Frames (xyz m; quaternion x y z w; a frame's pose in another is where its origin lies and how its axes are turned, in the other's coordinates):
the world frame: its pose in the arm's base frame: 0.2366 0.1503 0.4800 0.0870 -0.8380 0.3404 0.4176
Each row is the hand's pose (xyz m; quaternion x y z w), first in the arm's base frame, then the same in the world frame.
Working: the arm's base frame: its pose in the world frame: -0.2347 0.2275 0.4496 -0.0870 0.8380 -0.3404 0.4176

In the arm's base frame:
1: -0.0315 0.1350 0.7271 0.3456 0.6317 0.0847 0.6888
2: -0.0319 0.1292 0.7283 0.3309 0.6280 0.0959 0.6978
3: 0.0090 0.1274 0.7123 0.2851 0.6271 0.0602 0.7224
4: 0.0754 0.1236 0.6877 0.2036 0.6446 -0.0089 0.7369
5: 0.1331 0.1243 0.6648 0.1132 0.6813 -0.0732 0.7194
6: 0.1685 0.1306 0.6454 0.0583 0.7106 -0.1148 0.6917
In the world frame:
1: 0.3560 -0.0192 0.0779 -0.3704 -0.7307 0.5436 0.1828
2: 0.3564 -0.0240 0.0814 -0.3716 -0.7427 0.5294 0.1734
3: 0.3179 -0.0350 0.0631 -0.3201 -0.7754 0.5142 0.1785
4: 0.2565 -0.0542 0.0333 -0.2329 -0.8166 0.4812 0.2177
5: 0.2025 -0.0671 0.0055 -0.1553 -0.8425 0.4296 0.2856
6: 0.1661 -0.0679 -0.0131 -0.1099 -0.8465 0.3941 0.3406

